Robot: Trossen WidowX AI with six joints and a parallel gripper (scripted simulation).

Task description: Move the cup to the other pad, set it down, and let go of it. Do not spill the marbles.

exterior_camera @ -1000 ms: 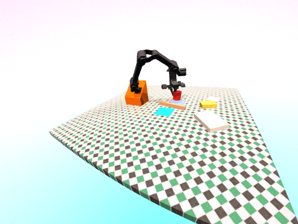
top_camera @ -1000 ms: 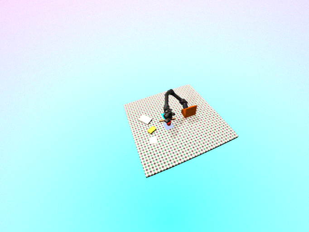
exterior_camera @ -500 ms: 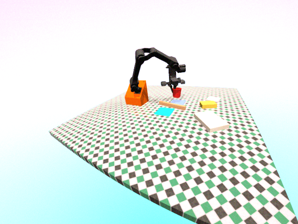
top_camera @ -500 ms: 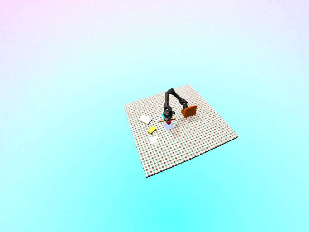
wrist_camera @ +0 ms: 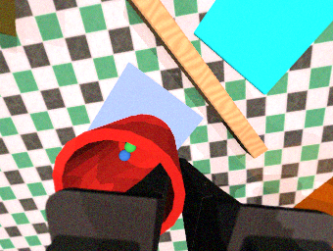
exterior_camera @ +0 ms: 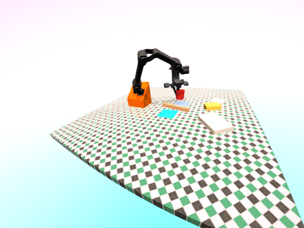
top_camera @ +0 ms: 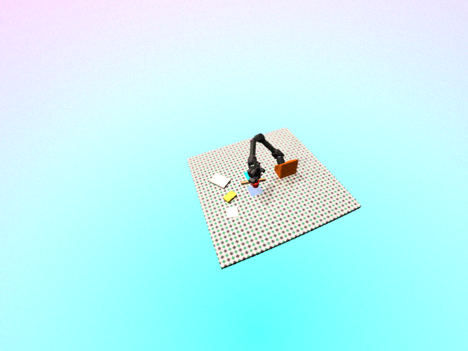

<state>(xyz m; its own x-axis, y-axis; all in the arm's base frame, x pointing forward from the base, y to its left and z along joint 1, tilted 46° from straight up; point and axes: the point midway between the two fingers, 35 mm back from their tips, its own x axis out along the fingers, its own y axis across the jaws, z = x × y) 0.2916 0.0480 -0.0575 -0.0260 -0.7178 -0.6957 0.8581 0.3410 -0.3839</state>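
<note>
Now: the blue marble 30 mm ahead of my gripper tip, 30 mm to the left of it and 20 mm below it. Also, from my gripper tip: red cup 30 mm ahead, 10 mm to the left; then pale blue pad 30 mm ahead, 20 mm to the left, 100 mm below; then green marble 30 mm ahead, 20 mm to the left, 20 mm below.
</note>
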